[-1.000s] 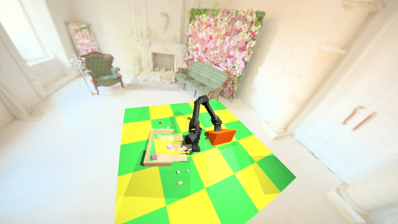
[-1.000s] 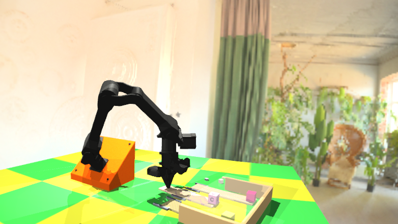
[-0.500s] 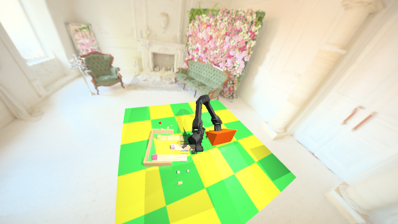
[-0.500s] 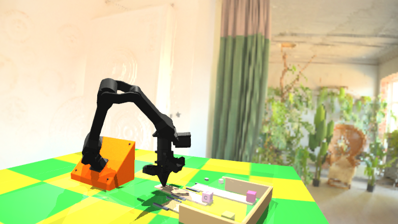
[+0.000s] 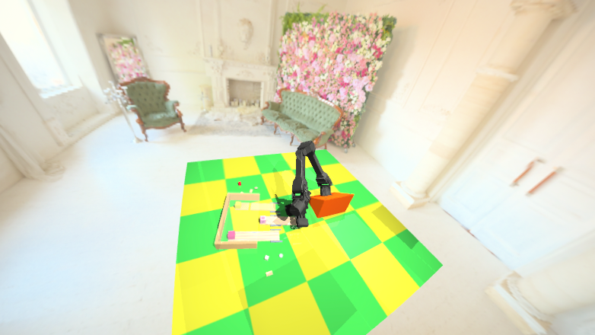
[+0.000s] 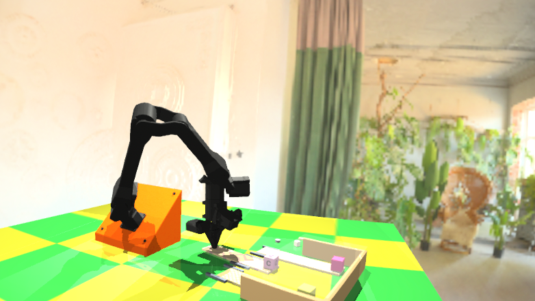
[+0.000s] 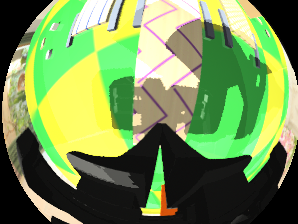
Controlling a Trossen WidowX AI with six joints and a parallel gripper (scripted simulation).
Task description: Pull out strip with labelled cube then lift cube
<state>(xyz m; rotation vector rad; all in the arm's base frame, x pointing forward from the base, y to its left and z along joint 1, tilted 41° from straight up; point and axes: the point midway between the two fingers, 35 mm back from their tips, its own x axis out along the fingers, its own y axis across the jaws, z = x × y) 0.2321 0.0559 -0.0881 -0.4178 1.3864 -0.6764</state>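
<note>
My gripper tip is 90 mm short of the strip and 20 mm to the left of it. Round my gripper tip: red bit: 370 mm to the right, 290 mm ahead, 10 mm above; labelled cube: 190 mm ahead, 40 mm to the right, 20 mm above.
</note>
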